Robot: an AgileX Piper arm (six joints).
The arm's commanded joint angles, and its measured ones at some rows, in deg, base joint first. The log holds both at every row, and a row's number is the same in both.
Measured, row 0:
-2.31 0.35 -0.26 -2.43 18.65 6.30
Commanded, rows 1 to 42:
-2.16 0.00 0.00 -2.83 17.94 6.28
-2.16 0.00 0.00 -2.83 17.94 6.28
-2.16 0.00 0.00 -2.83 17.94 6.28
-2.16 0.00 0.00 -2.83 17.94 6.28
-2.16 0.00 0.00 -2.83 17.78 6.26
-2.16 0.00 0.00 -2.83 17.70 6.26
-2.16 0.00 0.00 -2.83 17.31 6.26
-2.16 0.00 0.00 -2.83 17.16 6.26
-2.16 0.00 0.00 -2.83 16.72 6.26
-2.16 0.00 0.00 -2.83 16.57 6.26
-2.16 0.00 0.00 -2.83 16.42 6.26
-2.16 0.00 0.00 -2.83 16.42 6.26
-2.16 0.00 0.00 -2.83 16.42 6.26
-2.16 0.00 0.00 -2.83 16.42 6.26
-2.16 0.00 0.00 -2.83 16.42 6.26
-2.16 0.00 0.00 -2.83 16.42 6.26
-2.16 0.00 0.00 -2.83 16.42 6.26
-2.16 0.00 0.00 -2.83 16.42 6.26
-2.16 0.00 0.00 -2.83 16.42 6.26
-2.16 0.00 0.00 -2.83 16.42 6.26
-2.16 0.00 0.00 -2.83 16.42 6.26
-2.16 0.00 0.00 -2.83 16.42 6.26
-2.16 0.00 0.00 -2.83 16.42 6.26
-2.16 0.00 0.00 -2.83 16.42 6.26
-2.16 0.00 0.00 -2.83 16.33 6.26
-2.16 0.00 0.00 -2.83 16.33 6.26
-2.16 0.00 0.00 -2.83 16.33 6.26
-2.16 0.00 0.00 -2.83 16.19 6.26
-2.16 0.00 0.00 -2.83 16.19 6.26
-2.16 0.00 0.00 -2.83 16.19 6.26
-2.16 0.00 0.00 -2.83 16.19 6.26
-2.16 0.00 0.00 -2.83 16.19 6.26
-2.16 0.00 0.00 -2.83 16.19 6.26
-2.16 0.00 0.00 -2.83 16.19 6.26
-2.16 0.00 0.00 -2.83 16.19 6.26
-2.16 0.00 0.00 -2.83 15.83 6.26
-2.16 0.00 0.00 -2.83 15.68 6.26
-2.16 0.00 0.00 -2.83 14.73 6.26
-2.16 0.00 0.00 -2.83 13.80 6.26
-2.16 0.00 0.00 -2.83 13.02 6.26
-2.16 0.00 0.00 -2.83 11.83 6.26
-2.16 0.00 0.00 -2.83 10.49 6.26
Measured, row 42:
-2.31 0.35 -0.26 -2.43 15.01 6.30
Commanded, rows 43 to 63:
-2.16 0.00 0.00 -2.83 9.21 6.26
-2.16 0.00 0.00 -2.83 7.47 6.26
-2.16 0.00 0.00 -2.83 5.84 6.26
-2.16 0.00 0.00 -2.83 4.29 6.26
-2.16 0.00 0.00 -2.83 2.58 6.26
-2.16 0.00 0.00 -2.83 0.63 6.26
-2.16 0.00 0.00 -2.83 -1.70 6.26
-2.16 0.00 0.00 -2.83 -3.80 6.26
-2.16 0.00 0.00 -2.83 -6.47 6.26
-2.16 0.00 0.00 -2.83 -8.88 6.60
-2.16 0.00 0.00 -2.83 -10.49 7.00
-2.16 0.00 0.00 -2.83 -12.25 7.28
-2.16 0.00 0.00 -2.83 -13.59 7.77
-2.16 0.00 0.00 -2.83 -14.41 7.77
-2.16 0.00 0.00 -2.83 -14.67 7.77
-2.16 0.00 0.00 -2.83 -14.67 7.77
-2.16 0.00 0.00 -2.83 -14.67 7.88
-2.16 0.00 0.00 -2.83 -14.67 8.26
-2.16 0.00 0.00 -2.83 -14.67 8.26
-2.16 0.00 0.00 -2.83 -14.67 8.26
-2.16 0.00 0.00 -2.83 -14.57 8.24
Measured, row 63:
-2.31 0.35 -0.26 -2.43 -13.76 7.73
